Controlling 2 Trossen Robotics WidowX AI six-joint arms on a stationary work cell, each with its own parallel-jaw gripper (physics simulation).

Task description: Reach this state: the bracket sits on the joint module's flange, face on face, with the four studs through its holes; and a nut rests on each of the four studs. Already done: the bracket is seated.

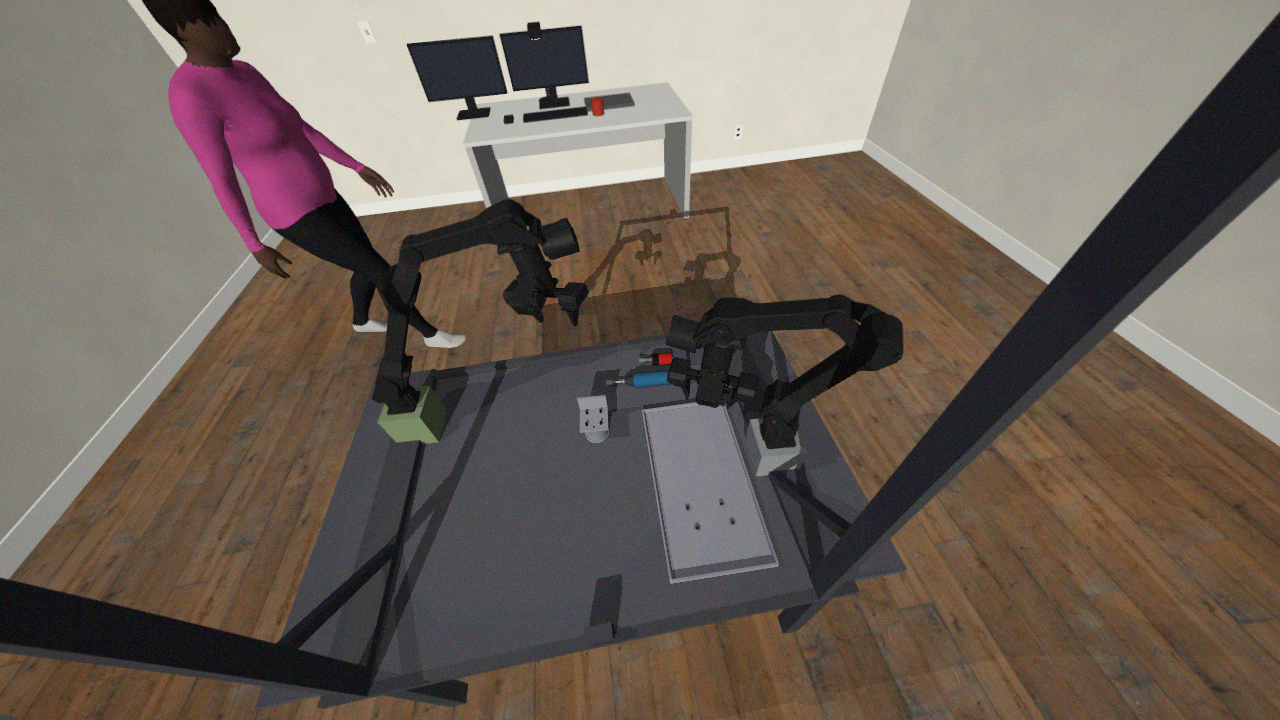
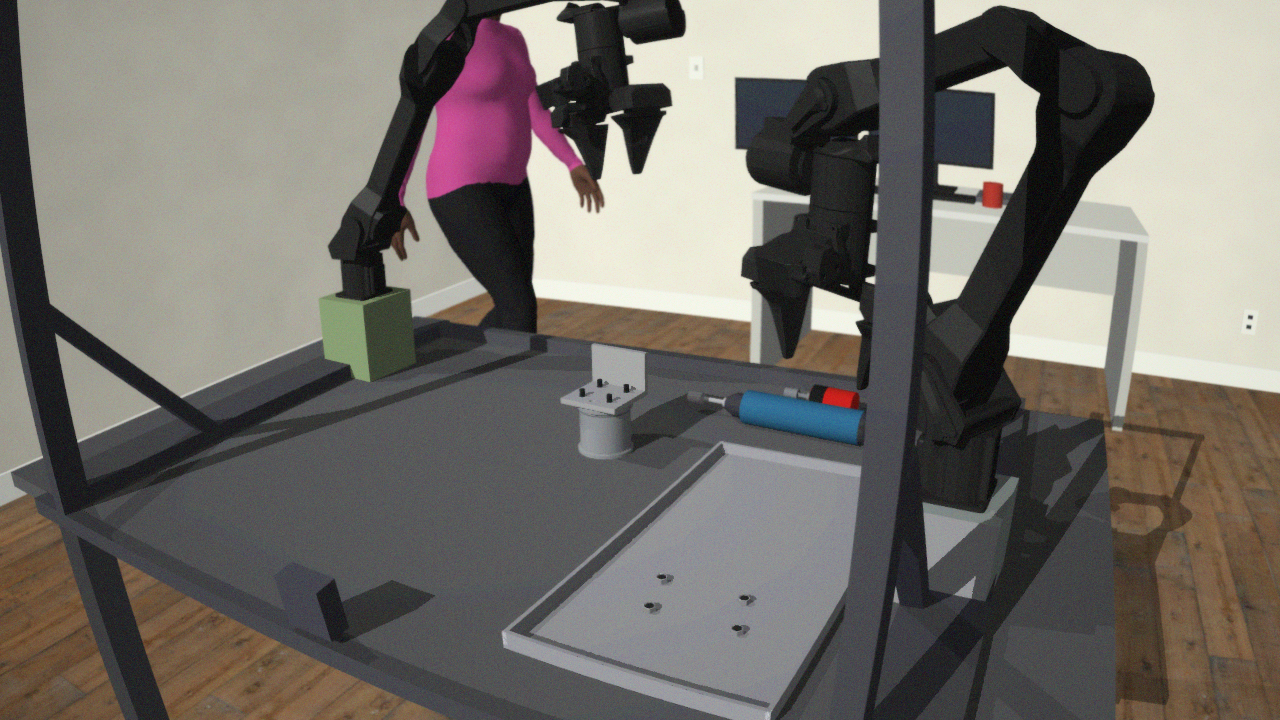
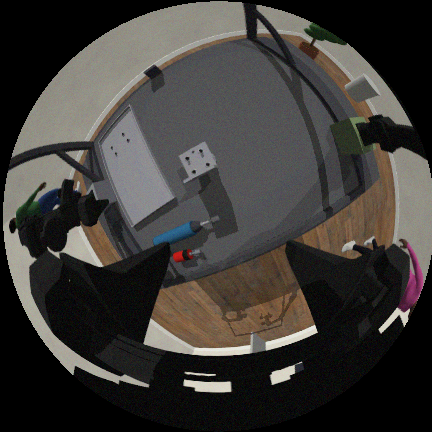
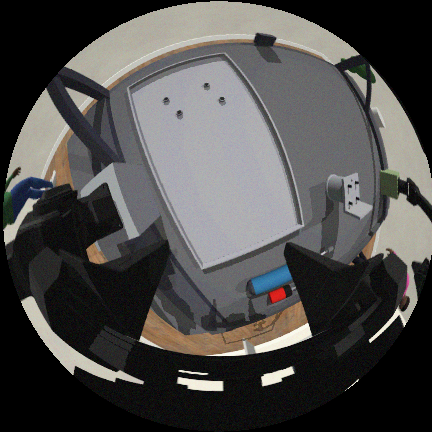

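Seen in the pictures: left gripper, fingertip midpoint: (image 1: 558, 323) (image 2: 616, 177) (image 3: 229, 248); right gripper, fingertip midpoint: (image 2: 823, 373) (image 3: 100, 202) (image 4: 228, 248); left arm's base, origin of the base link: (image 1: 404, 403) (image 2: 364, 293) (image 3: 364, 133) (image 4: 398, 184); right arm's base, origin of the base link: (image 1: 777, 435) (image 2: 955, 490) (image 4: 100, 212).
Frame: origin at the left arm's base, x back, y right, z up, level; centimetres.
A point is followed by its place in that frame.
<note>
The light grey L-shaped bracket (image 1: 593, 428) @(x -46.3, y 10.8, z -4.7 cm) (image 2: 618, 365) @(x -46.6, y 4.9, z -2.3 cm) (image 3: 204, 160) @(x -45.0, y 7.0, z -4.8 cm) (image 4: 353, 180) @(x -45.6, y 10.0, z -4.7 cm) sits on the round joint module (image 1: 597, 437) @(x -46.7, y 10.6, z -9.1 cm) (image 2: 605, 435) @(x -48.0, y 10.2, z -8.6 cm) (image 4: 333, 187) @(x -49.2, y 8.7, z -8.7 cm). Its plate lies flat on top, with dark studs through the holes and no nuts visible on them. Several small nuts (image 1: 687, 506) @(x -66.2, y 30.4, z -10.4 cm) (image 2: 746, 598) @(x -74.0, y 30.7, z -10.5 cm) (image 3: 123, 134) @(x -67.5, y 34.7, z -10.7 cm) (image 4: 222, 100) @(x -66.2, y 30.2, z -10.6 cm) lie apart in the shallow tray (image 1: 698, 447) @(x -71.5, y 15.7, z -11.0 cm) (image 2: 760, 519) @(x -69.2, y 16.3, z -11.0 cm) (image 3: 140, 180) @(x -67.6, y 14.0, z -11.0 cm) (image 4: 225, 175) @(x -70.5, y 16.9, z -11.0 cm). My left gripper (image 1: 556, 319) @(x -41.9, y -3.1, z 17.9 cm) (image 2: 617, 173) @(x -41.9, y -3.1, z 17.9 cm) (image 3: 229, 248) @(x -41.9, y -3.1, z 17.9 cm) is open and empty, high beyond the table's far edge. My right gripper (image 1: 712, 401) @(x -73.5, y 12.9, z 3.5 cm) (image 2: 825, 371) @(x -73.5, y 12.9, z 3.5 cm) (image 4: 228, 248) @(x -73.5, y 12.9, z 3.5 cm) is open and empty, above the table near the blue tool.
A blue tool (image 1: 650, 379) @(x -62.1, y -5.3, z -7.9 cm) (image 2: 799, 416) @(x -65.1, y -4.8, z -8.5 cm) (image 3: 175, 233) @(x -62.5, y -6.0, z -7.4 cm) (image 4: 271, 279) @(x -68.3, y -5.1, z -8.0 cm) and a smaller red tool (image 1: 663, 359) @(x -66.7, y -12.9, z -8.6 cm) (image 2: 839, 396) @(x -67.4, y -13.0, z -8.4 cm) (image 3: 182, 256) @(x -65.3, y -13.8, z -8.0 cm) (image 4: 277, 295) @(x -67.4, y -12.8, z -8.5 cm) lie behind the tray. A dark block (image 2: 310, 600) @(x -47.7, y 53.8, z -6.9 cm) (image 4: 265, 39) @(x -46.6, y 51.5, z -7.7 cm) stands at the near table edge. Dark frame posts rise at the table's sides.
</note>
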